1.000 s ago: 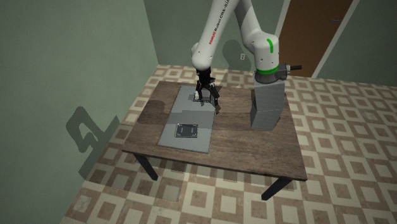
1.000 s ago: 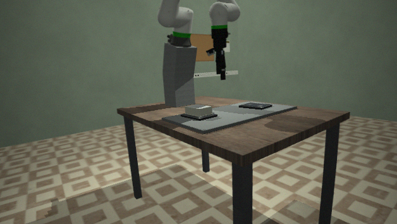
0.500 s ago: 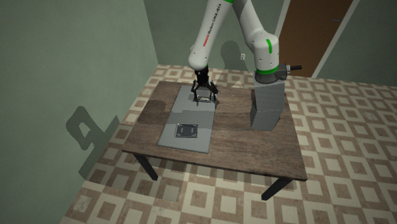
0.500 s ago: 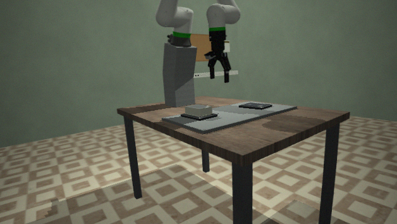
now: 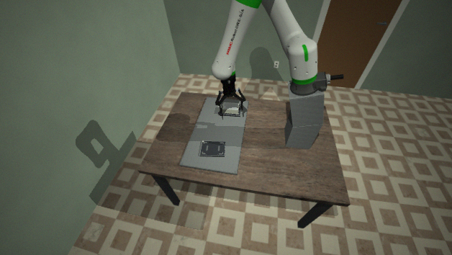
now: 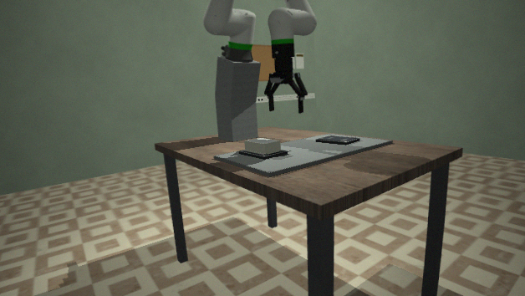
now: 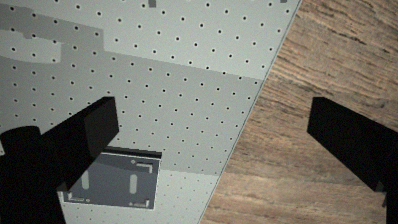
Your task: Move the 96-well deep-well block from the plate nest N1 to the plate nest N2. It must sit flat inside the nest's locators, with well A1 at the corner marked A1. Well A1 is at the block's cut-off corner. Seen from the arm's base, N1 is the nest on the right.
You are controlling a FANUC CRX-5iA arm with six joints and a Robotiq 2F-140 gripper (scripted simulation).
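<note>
The white 96-well deep-well block is 50 mm ahead of my hand, 160 mm to the right of it and 130 mm below it. From my hand the other things lie so: plate nest 70 mm ahead, 240 mm to the left, 160 mm below.
</note>
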